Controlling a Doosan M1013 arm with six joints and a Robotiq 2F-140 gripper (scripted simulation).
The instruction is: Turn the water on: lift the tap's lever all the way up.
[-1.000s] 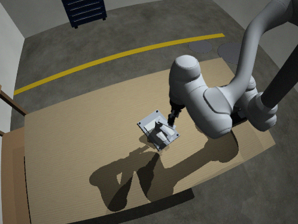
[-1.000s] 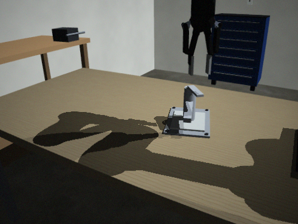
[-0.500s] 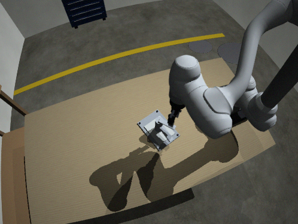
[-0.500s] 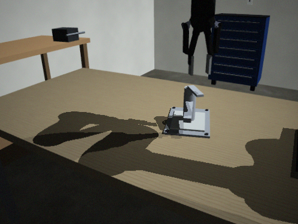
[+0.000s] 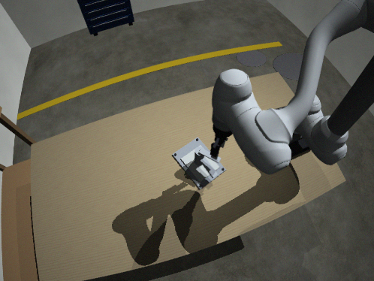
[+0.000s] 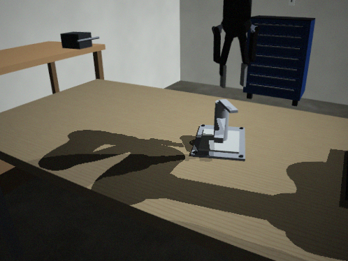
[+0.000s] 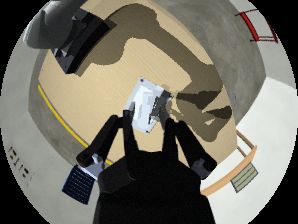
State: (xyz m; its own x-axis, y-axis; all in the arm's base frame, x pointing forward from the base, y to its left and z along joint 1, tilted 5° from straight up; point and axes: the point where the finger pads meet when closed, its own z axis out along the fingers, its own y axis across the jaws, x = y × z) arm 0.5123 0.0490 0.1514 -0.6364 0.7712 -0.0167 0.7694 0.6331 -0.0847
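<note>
Now: the lever 2 cm ahead of my hand, 2 cm to the right of it and 10 cm below it. Also, from my hand: tap 4 cm ahead, 4 cm to the right, 16 cm below.
</note>
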